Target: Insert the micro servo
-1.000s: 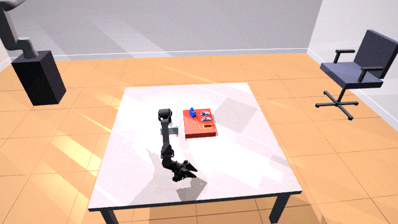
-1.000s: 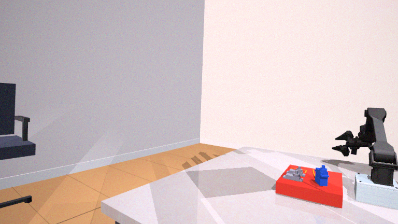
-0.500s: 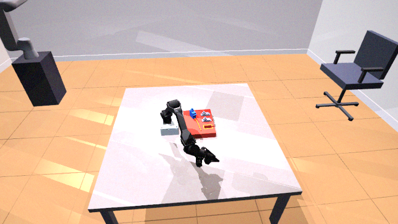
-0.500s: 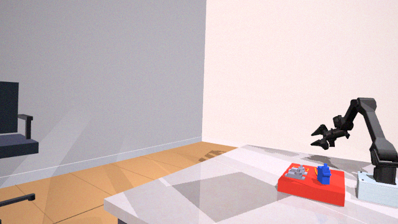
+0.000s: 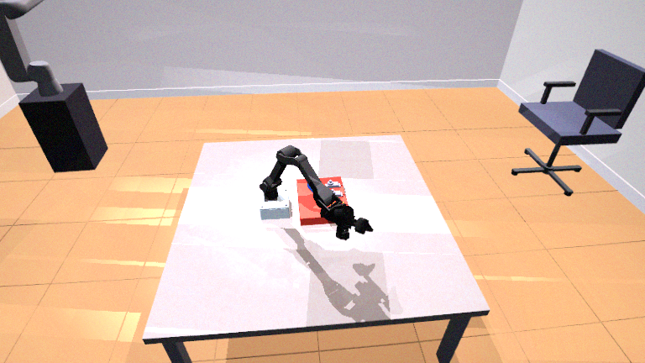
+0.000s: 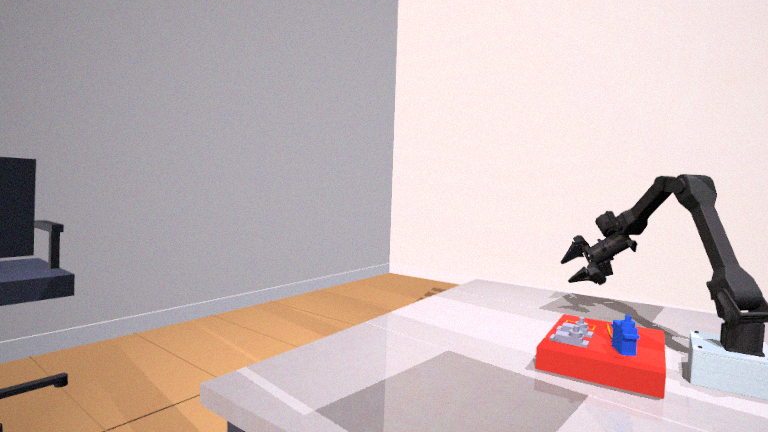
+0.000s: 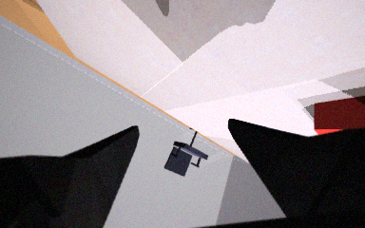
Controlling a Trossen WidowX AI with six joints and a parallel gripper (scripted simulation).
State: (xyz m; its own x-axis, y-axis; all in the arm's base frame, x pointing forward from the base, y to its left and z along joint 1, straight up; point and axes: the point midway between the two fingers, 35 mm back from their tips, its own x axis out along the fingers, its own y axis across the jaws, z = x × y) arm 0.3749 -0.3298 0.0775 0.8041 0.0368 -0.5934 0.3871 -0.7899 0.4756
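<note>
My gripper tip is now 330 mm to the right of the red deck, 190 mm past it and 110 mm above it.
</note>
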